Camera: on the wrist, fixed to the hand. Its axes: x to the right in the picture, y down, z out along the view.
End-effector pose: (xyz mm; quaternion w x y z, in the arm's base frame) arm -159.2 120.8 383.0 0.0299 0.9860 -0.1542 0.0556
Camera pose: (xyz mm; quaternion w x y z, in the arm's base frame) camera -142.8 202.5 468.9 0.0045 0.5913 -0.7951 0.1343
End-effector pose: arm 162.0 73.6 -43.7 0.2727 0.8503 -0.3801 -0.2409
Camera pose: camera 258.9 142.3 -29.1 0.4002 0.3574 -0.8401 0.0793
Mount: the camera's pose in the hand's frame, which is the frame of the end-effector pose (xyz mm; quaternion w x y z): 1.2 -79.1 -89.8 0.7133 -0.0103 0.0765 0.6966
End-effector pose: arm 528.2 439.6 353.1 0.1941 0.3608 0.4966 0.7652
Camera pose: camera 455.7 418.8 260.2 0.4289 -0.5428 -0.1099 -0.7137
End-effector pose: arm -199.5 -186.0 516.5 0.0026 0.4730 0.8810 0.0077
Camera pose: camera -267.2 -229.7 605.0 0.0660 -0.9505 -0.2991 -0.0526
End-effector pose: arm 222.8 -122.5 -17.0 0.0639 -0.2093 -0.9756 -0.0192
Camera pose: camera 199.7 -199.9 71.3 0.1314 -0.8281 -0.5450 0.0048
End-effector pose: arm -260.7 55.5 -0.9 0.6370 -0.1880 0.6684 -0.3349
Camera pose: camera -362.5 17.6 49.4 0.6346 0.3506 0.6599 0.1973
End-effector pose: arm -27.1 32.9 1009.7 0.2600 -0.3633 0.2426 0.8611
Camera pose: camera 66.4 37.8 935.2 0.4367 0.1587 -0.4372 -0.7701
